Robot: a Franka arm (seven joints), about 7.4 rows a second.
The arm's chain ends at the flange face. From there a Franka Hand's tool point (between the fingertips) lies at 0.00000 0.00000 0.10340 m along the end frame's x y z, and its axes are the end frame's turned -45 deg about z.
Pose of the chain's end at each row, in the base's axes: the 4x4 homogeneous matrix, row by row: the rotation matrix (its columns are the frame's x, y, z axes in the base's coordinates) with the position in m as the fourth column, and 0 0 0 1 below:
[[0.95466 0.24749 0.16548 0.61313], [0.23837 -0.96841 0.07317 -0.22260], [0.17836 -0.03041 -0.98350 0.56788], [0 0 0 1]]
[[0.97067 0.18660 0.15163 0.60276], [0.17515 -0.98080 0.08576 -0.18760], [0.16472 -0.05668 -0.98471 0.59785], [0 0 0 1]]
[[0.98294 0.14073 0.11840 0.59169], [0.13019 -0.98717 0.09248 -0.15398], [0.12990 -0.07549 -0.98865 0.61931], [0 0 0 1]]
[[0.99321 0.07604 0.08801 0.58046], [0.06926 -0.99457 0.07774 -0.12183], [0.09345 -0.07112 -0.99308 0.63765], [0 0 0 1]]
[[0.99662 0.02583 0.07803 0.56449], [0.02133 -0.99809 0.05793 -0.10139], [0.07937 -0.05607 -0.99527 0.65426], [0 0 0 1]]
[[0.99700 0.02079 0.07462 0.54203], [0.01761 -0.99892 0.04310 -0.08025], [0.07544 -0.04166 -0.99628 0.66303], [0 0 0 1]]
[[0.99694 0.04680 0.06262 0.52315], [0.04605 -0.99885 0.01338 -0.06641], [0.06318 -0.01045 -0.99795 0.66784], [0 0 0 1]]
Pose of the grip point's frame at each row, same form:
[[0.50004 0.85005 0.16548 0.63024], [0.85332 -0.51622 0.07317 -0.21503], [0.14762 0.10462 -0.98350 0.46619], [0 0 0 1]]
[[0.55442 0.81831 0.15163 0.61844], [0.81738 -0.56968 0.08576 -0.17873], [0.15655 0.07640 -0.98471 0.49603], [0 0 0 1]]
[[0.59553 0.79455 0.11840 0.60393], [0.79009 -0.60598 0.09248 -0.14442], [0.14523 0.03847 -0.98865 0.51708], [0 0 0 1]]
[[0.64854 0.75607 0.08801 0.58956], [0.75224 -0.65429 0.07774 -0.11379], [0.11637 0.01579 -0.99308 0.53497], [0 0 0 1]]
[[0.68645 0.72298 0.07803 0.57256], [0.72084 -0.69067 0.05793 -0.09540], [0.09577 0.01648 -0.99527 0.55135], [0 0 0 1]]
[[0.69028 0.71969 0.07462 0.54975], [0.71880 -0.69389 0.04310 -0.07579], [0.08280 0.02389 -0.99628 0.56001], [0 0 0 1]]
[[0.67185 0.73804 0.06262 0.52962], [0.73886 -0.67373 0.01338 -0.06503], [0.05206 0.03729 -0.99795 0.56465], [0 0 0 1]]

